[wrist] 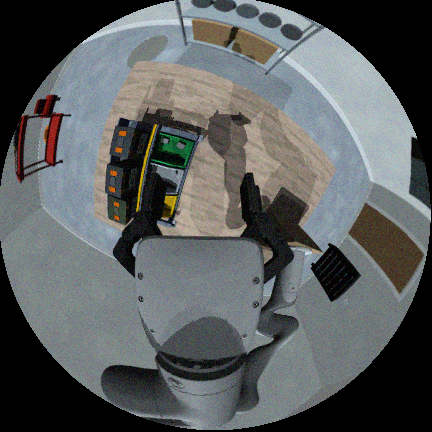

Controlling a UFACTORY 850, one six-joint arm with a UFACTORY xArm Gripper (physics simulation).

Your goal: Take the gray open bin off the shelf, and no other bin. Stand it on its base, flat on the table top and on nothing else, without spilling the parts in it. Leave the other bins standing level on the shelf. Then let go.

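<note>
The gray open bin [173,175] sits in the shelf [146,161] at the left of the table, between the green bin [175,149] and the yellow bin [170,206]. Its inside is dark, and the parts in it cannot be made out. My gripper [201,178] is open with nothing between its fingers. Its left finger overlaps the left edge of the gray bin and part of the yellow bin in the view; whether it touches them cannot be told. Its right finger is over the table top [207,202], well to the right of the shelf.
Dark boxes with orange labels [114,180] stand along the shelf's left side. A brown open box [287,205] is at the table's right. A red frame [52,140] stands off the left edge, and a rack [184,31] with brown boxes stands beyond the far edge. Arm shadows cross the table.
</note>
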